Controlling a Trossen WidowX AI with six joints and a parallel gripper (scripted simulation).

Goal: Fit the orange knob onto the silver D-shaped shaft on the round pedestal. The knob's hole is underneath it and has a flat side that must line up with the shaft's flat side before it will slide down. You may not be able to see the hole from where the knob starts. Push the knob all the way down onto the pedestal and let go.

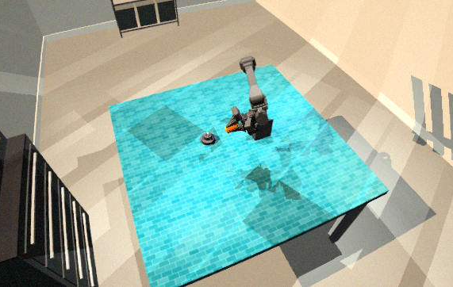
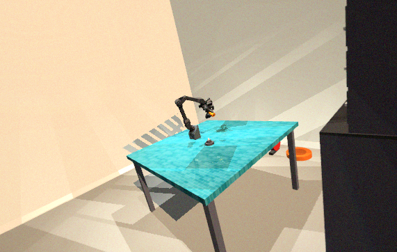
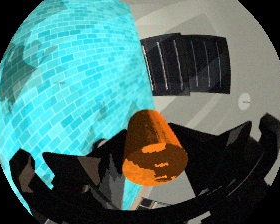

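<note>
My gripper tip is now 3 cm past the orange knob, 1 cm to the right of it and 2 cm below it. The rest, counted from my gripper tip: round pedestal: 4 cm ahead, 18 cm to the right, 21 cm below.
</note>
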